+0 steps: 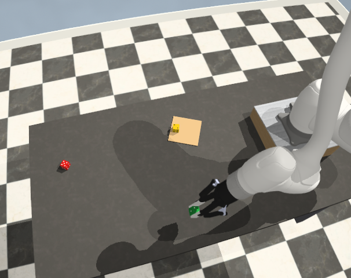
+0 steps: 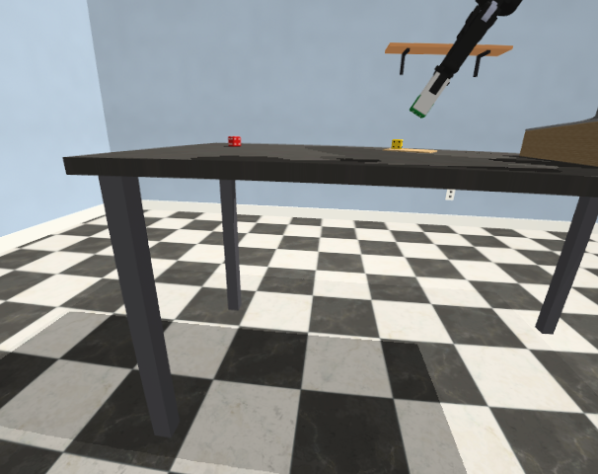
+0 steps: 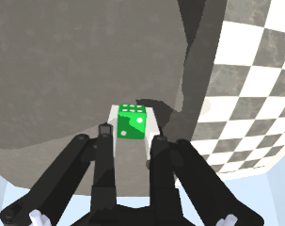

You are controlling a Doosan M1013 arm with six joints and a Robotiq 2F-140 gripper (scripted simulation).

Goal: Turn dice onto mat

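The green die lies 2 cm below my hand and 1 cm ahead of it. Round my hand: tan mat (41 cm to the right, 12 cm below, 4 cm behind); then yellow die (42 cm to the right, 10 cm below); then red die (52 cm ahead, 31 cm to the right, 10 cm below).
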